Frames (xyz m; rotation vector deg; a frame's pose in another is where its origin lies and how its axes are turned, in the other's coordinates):
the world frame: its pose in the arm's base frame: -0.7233 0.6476 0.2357 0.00 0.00 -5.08
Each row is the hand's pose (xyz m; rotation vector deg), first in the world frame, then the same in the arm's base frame.
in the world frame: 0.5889 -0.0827 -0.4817 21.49 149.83 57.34
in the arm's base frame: -0.1440 0.5131 -0.2460 27.87 147.48 55.67
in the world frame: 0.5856 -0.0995 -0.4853 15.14 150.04 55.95
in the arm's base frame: -0.1488 0.4966 -0.2496 21.60 148.00 54.24
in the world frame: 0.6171 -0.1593 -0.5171 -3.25 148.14 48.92
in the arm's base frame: -0.1227 0.4343 -0.2814 3.29 147.09 47.07
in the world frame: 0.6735 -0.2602 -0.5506 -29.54 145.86 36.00
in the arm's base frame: -0.0755 0.3288 -0.3149 -22.93 146.27 34.17
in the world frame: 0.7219 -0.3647 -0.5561 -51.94 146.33 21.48
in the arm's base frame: -0.0365 0.2204 -0.3204 -45.26 148.03 19.97
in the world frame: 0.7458 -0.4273 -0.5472 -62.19 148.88 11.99
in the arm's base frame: -0.0183 0.1559 -0.3115 -55.44 151.23 10.81
